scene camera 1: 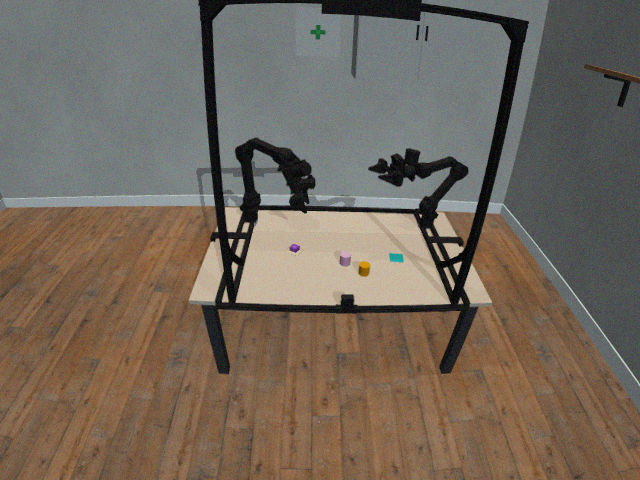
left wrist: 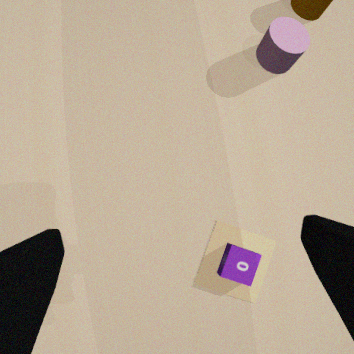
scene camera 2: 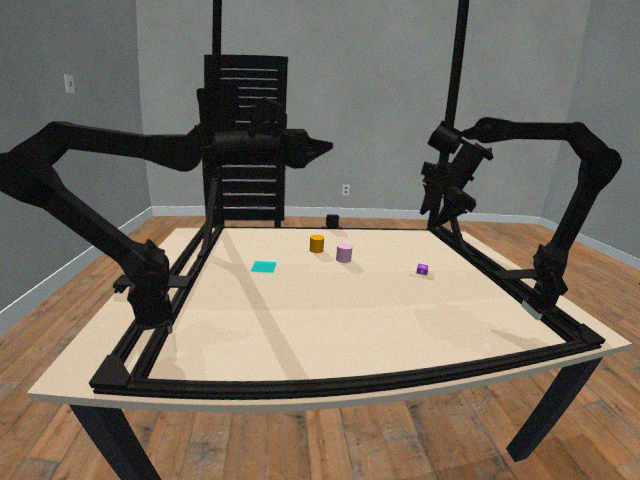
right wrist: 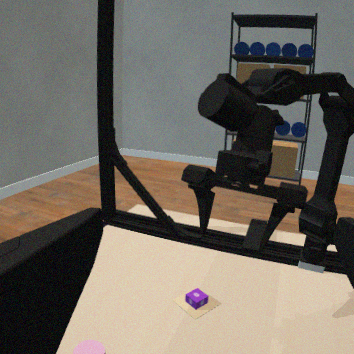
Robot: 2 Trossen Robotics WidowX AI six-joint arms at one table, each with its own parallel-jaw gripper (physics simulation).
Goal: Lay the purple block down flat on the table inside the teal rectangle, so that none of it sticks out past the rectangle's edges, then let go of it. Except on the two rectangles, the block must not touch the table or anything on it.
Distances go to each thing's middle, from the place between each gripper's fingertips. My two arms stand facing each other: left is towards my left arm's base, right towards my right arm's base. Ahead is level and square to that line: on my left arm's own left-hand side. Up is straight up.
Scene:
The pink cylinder (left wrist: 285, 39) lies 19 cm behind my right hand, 11 cm to the left of it and 32 cm below it. The rest, counted from my right hand: purple block (left wrist: 238, 264) (10 cm behind, 33 cm to the left, 33 cm below).
I see my left gripper 6 cm past the purple block, 5 cm to the right of it and 17 cm above it. Round my left hand: pink cylinder (15 cm behind, 17 cm to the right, 16 cm below).

